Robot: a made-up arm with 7 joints. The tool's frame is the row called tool. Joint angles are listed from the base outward. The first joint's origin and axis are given. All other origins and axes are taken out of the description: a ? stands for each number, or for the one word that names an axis. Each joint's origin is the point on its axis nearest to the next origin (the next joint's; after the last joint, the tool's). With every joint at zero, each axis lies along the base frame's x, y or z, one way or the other. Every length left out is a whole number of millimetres.
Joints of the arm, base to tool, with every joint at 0 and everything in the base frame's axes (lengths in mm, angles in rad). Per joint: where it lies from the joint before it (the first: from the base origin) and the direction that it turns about. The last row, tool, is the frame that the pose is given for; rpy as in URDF.
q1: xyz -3 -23 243 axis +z
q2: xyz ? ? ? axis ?
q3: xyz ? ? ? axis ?
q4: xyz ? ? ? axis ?
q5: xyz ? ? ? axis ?
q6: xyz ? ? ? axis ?
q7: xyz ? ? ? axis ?
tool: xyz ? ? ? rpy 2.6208 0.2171 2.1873
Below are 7 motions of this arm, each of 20 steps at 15 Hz.
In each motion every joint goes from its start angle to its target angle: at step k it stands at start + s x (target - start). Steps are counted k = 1, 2, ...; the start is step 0. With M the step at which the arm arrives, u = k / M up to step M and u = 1 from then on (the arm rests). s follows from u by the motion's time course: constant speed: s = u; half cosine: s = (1 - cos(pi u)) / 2; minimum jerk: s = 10 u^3 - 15 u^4 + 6 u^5.
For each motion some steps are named. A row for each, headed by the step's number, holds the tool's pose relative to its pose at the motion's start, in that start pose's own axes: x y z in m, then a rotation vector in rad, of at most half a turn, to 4 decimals.
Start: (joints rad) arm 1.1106 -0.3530 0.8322 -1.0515 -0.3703 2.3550 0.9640
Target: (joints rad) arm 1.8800 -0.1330 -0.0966 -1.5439 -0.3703 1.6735 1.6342
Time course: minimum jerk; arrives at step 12
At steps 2, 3, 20:
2: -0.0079 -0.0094 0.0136 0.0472 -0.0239 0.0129
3: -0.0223 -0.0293 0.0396 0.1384 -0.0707 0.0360
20: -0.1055 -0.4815 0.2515 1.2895 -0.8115 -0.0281

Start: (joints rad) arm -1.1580 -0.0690 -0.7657 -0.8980 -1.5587 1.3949 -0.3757
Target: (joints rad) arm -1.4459 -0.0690 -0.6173 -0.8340 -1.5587 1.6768 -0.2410
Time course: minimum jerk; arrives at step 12
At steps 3, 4, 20:
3: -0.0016 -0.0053 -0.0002 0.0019 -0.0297 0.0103
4: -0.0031 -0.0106 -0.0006 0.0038 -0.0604 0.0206
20: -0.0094 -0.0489 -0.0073 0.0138 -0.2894 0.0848

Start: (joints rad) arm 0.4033 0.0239 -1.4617 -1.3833 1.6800 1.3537 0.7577
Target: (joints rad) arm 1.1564 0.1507 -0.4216 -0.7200 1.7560 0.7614 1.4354
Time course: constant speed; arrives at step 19
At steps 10, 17, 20:
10: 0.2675 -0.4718 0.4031 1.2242 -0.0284 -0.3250
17: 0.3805 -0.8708 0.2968 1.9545 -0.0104 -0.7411
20: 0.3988 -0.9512 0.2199 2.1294 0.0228 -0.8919

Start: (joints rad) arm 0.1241 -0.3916 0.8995 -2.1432 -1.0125 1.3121 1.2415
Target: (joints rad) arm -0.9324 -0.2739 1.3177 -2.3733 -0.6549 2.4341 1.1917
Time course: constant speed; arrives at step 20
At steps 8, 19, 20:
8: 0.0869 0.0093 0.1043 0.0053 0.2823 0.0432
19: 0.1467 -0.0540 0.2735 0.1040 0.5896 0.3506
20: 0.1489 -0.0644 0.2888 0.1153 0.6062 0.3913

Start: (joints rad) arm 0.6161 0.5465 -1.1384 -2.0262 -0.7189 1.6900 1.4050
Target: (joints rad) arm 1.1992 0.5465 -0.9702 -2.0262 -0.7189 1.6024 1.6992
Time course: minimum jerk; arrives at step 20
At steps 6, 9, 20:
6: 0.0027 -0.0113 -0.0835 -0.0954 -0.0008 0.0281
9: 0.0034 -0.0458 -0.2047 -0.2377 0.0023 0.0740
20: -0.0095 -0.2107 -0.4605 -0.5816 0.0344 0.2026

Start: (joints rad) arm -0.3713 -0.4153 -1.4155 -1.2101 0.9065 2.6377 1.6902
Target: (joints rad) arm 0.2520 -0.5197 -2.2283 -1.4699 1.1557 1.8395 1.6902
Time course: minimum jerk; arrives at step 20
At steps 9, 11, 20:
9: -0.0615 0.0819 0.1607 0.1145 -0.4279 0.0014
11: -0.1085 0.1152 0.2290 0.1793 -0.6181 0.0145
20: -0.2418 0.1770 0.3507 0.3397 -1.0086 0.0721

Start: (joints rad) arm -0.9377 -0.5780 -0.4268 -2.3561 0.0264 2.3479 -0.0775
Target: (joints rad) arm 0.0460 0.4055 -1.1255 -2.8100 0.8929 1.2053 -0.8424
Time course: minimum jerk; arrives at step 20
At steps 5, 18, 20:
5: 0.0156 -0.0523 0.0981 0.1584 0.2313 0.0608
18: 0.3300 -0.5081 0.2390 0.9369 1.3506 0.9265
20: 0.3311 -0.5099 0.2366 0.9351 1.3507 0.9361

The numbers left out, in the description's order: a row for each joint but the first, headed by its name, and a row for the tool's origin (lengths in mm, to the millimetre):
q2: xyz 4 -14 0, axis +y
q3: xyz -9 0 395, axis +z
q4: xyz 94 9 0, axis -y
q5: xyz -63 0 435, axis +z
q6: xyz -29 -12 0, axis -y
q7: xyz 130 0 46, axis -z
tool: xyz 14 2 0

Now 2 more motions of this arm.
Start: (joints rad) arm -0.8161 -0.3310 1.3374 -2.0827 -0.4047 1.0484 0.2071
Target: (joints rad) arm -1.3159 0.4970 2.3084 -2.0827 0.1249 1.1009 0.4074
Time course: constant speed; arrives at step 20
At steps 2, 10, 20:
2: 0.0149 0.0211 0.0051 -0.0454 0.0783 -0.0657
10: 0.0669 0.0321 -0.0303 -0.2901 0.3899 -0.2871
20: 0.0672 -0.1273 -0.1390 -0.7106 0.6987 -0.4812

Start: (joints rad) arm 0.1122 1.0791 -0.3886 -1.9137 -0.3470 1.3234 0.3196
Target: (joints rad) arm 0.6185 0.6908 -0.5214 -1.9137 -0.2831 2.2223 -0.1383
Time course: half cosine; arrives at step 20
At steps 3, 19, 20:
3: 0.0046 -0.0060 -0.0283 -0.0711 -0.0291 -0.0147
19: 0.2382 -0.2522 -0.4196 -1.1829 -0.7107 -0.5366
20: 0.2403 -0.2545 -0.4210 -1.1893 -0.7162 -0.5411

